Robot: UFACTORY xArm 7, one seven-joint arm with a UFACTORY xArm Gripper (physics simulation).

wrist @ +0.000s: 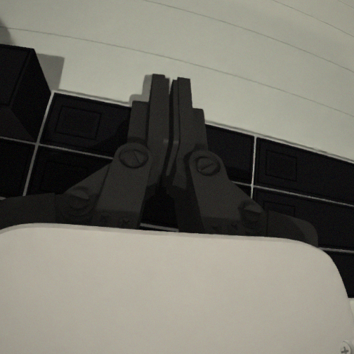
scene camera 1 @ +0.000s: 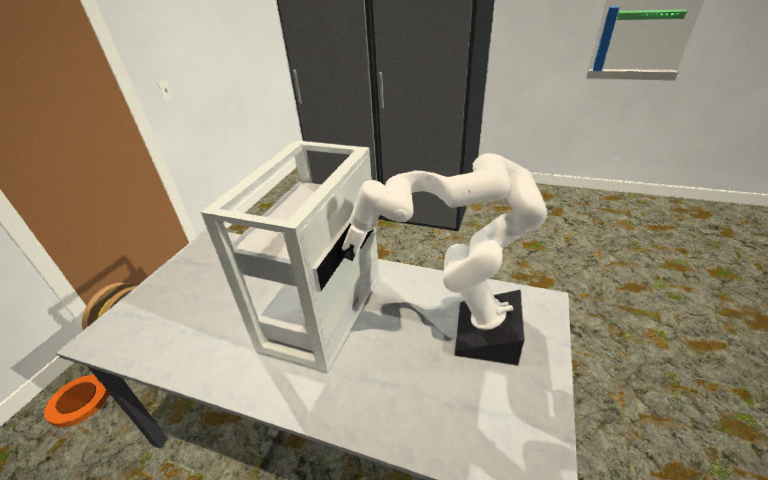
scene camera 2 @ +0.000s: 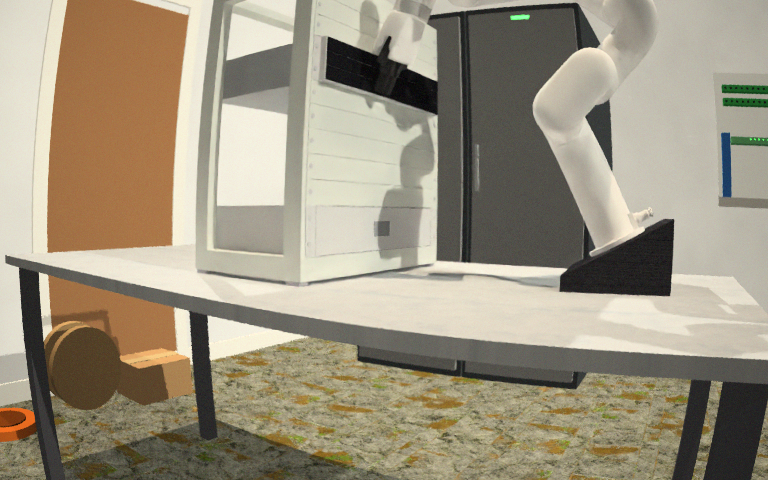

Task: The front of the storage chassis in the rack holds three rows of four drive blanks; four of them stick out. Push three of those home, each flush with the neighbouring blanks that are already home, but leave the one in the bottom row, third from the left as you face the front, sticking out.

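Pixels of known places: gripper, fingertip midpoint: (scene camera 1: pixel 348 257) (scene camera 2: pixel 382 92); arm's base, origin of the base link: (scene camera 1: pixel 488 316) (scene camera 2: pixel 618 243).
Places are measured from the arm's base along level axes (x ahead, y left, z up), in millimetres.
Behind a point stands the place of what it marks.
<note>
My gripper (scene camera 1: pixel 348 256) {x 467, y 68, z 282 mm} (scene camera 2: pixel 385 91) {x 467, y 68, z 282 mm} (wrist: pixel 165 100) is shut and empty, its fingertips close in front of the chassis (scene camera 1: pixel 266 268) {x 680, y 199, z 329 mm} (scene camera 2: pixel 254 70) {x 690, y 197, z 328 mm} near the lower edge of its black front. I cannot tell whether they touch it. The wrist view shows the front upside down. There, a black blank (wrist: pixel 15 75) at the upper left sticks far out; it looks like bottom row, third from left. The bottom-row blank (wrist: pixel 80 122) behind the fingers and the bottom-row blank (wrist: pixel 305 165) at the right look flush. The fingers and gripper body hide part of the front; the scene views are too dark for single blanks.
The pale rack (scene camera 1: pixel 308 297) {x 540, y 254, z 280 mm} (scene camera 2: pixel 293 141) {x 554, y 252, z 167 mm} stands on the table (scene camera 1: pixel 396 407) {x 284, y 342, z -80 mm} (scene camera 2: pixel 453 311) {x 239, y 365, z -80 mm}. White panels (scene camera 2: pixel 368 147) {x 496, y 61, z 173 mm} (wrist: pixel 225 45) lie below the chassis front. A lower drawer front (scene camera 2: pixel 339 229) {x 512, y 150, z 14 mm} has a grey square. The arm's black base (scene camera 1: pixel 489 345) {x 3, y 130, z 1 mm} (scene camera 2: pixel 628 268) {x -15, y 132, z -35 mm} stands before the rack.
</note>
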